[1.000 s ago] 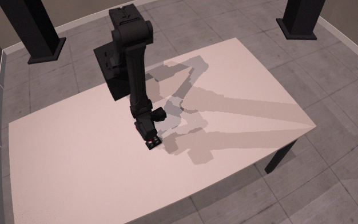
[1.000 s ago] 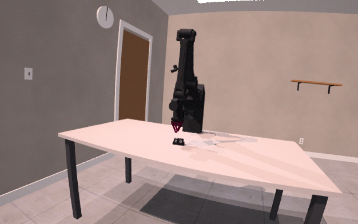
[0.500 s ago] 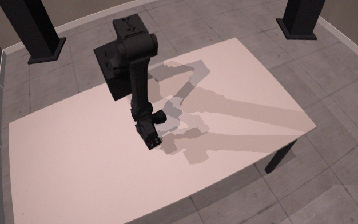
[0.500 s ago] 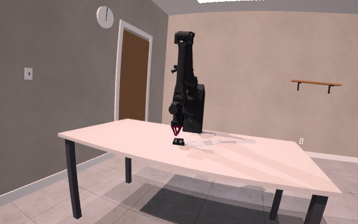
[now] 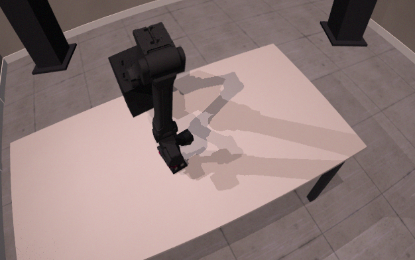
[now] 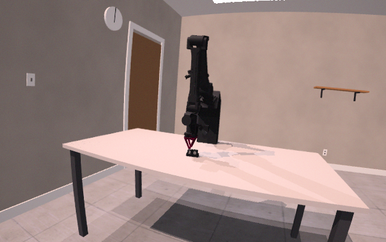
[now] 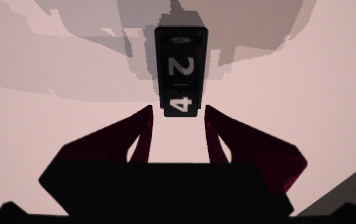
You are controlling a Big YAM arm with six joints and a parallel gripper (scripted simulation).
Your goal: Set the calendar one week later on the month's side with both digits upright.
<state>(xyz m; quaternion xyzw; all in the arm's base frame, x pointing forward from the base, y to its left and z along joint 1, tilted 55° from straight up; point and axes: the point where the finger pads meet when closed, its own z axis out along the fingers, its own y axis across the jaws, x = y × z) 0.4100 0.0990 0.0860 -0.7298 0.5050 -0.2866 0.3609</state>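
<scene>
Now: hand 30 mm above the black calendar block. Also, from my hand: black tray (50 mm below, 20 mm to the left, 10 mm behind).
</scene>
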